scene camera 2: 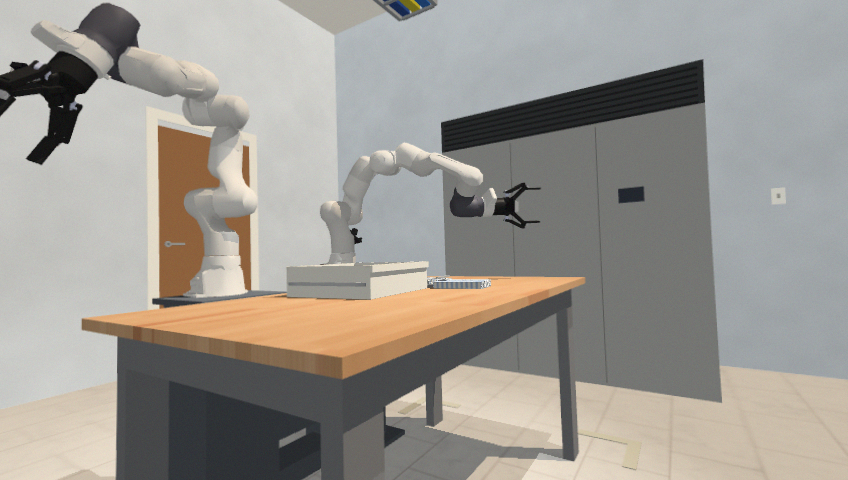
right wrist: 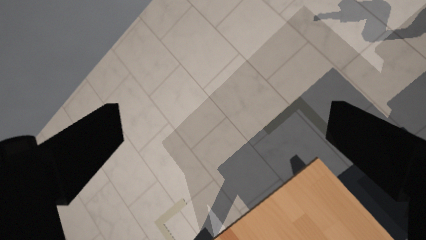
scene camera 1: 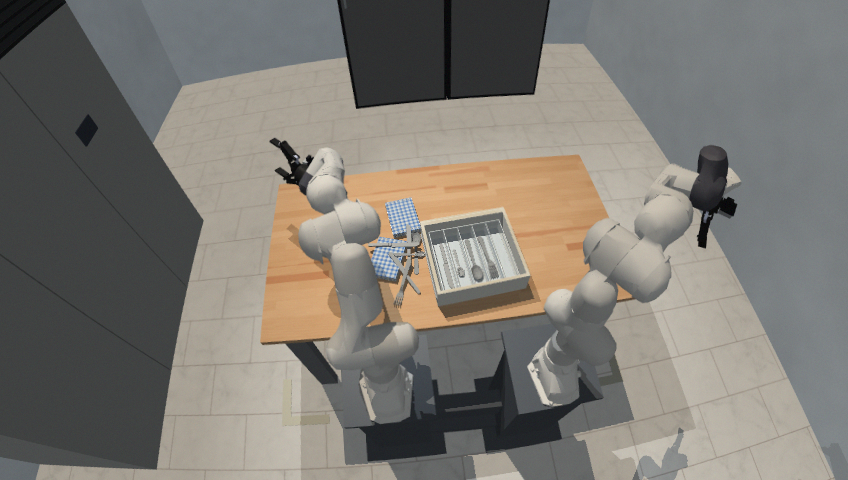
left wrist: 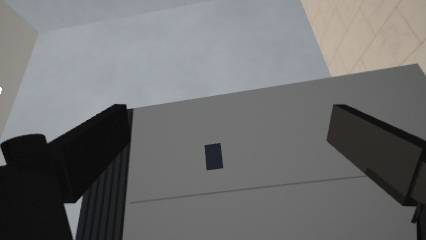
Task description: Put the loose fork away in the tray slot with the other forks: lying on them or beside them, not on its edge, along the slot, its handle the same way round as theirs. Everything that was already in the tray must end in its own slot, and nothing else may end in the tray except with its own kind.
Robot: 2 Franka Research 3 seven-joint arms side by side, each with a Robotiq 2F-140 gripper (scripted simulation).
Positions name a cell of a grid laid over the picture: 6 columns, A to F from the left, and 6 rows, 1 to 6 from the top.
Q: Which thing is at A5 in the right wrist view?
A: My right gripper.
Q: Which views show the cutlery tray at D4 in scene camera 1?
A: Scene camera 1 only.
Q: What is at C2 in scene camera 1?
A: My left gripper.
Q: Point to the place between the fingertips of my left gripper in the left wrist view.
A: At D4
